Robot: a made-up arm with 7 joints. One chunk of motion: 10 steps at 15 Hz.
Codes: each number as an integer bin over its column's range. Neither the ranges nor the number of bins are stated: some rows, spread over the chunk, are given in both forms.
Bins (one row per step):
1: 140 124 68 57 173 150 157
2: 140 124 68 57 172 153 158
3: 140 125 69 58 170 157 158
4: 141 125 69 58 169 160 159
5: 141 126 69 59 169 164 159
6: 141 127 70 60 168 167 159
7: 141 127 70 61 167 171 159
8: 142 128 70 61 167 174 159
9: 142 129 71 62 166 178 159
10: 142 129 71 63 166 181 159
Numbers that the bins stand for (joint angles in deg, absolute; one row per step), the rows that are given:
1: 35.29 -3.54 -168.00 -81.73 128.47 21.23 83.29
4: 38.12 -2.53 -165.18 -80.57 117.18 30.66 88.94
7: 38.12 -0.51 -162.35 -77.09 111.53 41.04 88.94
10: 40.94 1.52 -159.53 -74.77 108.71 50.48 88.94
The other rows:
2: 35.29 -3.54 -168.00 -81.73 125.65 24.06 86.12
3: 35.29 -2.53 -165.18 -80.57 120.00 27.83 86.12
5: 38.12 -1.52 -165.18 -79.41 117.18 34.44 88.94
6: 38.12 -0.51 -162.35 -78.25 114.35 37.27 88.94
8: 40.94 0.51 -162.35 -77.09 111.53 43.87 88.94
9: 40.94 1.52 -159.53 -75.93 108.71 47.65 88.94

